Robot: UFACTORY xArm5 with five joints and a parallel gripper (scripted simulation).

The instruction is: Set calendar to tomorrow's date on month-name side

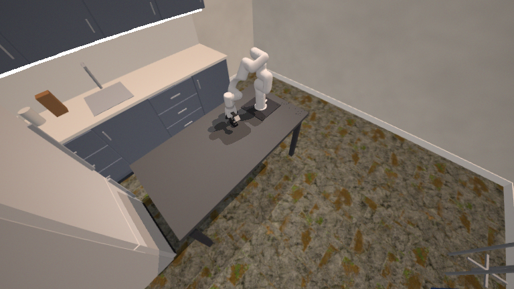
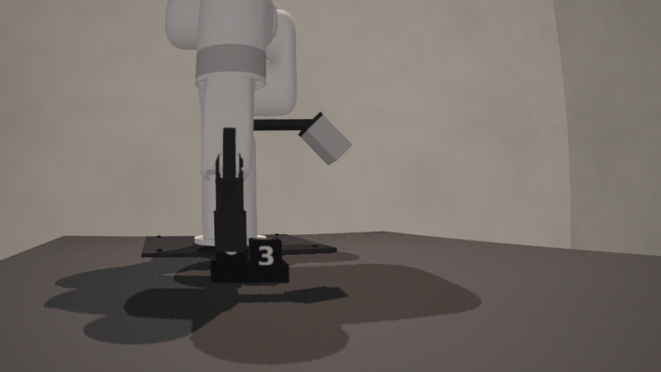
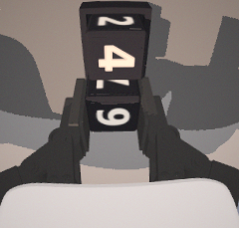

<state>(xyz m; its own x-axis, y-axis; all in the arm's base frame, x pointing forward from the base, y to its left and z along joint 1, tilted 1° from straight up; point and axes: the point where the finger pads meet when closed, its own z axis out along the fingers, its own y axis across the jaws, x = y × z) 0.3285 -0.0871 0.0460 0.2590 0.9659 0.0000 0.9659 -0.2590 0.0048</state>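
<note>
My hand is 10 mm short of the black calendar tray, 20 mm to the right of it and 40 mm above it.
</note>
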